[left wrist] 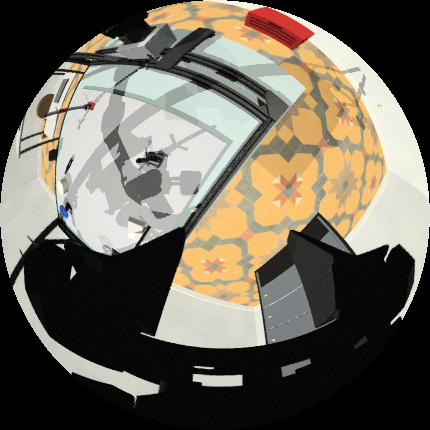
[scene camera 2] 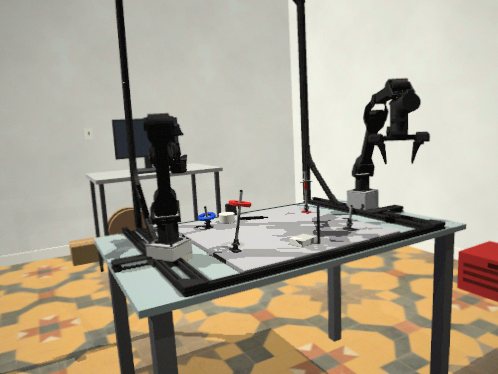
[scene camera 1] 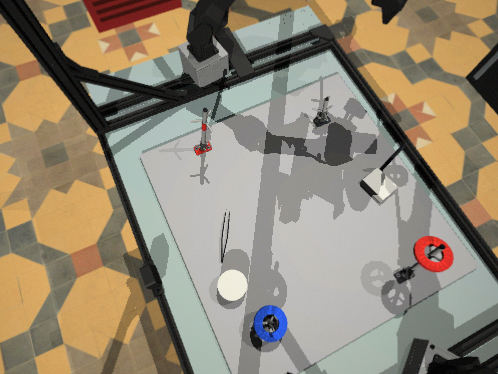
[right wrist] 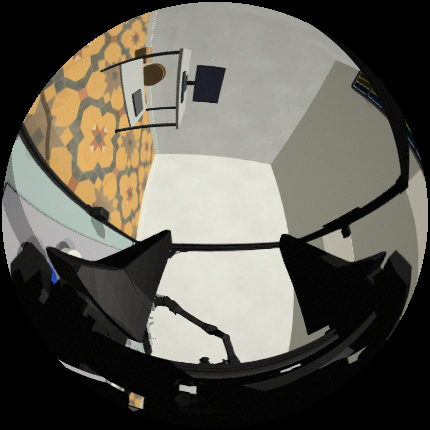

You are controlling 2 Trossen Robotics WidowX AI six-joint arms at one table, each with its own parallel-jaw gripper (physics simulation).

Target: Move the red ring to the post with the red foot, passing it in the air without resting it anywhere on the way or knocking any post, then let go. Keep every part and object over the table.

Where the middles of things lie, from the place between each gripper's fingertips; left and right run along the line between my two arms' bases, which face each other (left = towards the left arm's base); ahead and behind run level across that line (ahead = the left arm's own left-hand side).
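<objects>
Blue ring (scene camera 1: 274, 336): my right hand is 9 cm short of it, 3 cm to the right of it and 28 cm above it. Red ring (scene camera 1: 447, 256), from the same right hand: 42 cm ahead, 4 cm to the right, 18 cm below. Going by their middles, the blue ring is the nearest to my right hand of the things named here.
Relative to the red ring, my left hand is 260 mm past it, 460 mm to the left of it and 90 mm above it; the blue ring is 590 mm behind my left hand, 400 mm to the right of it and 200 mm below it. Of the things named here, the red ring is the nearest to my left hand, going by their middles.
</objects>
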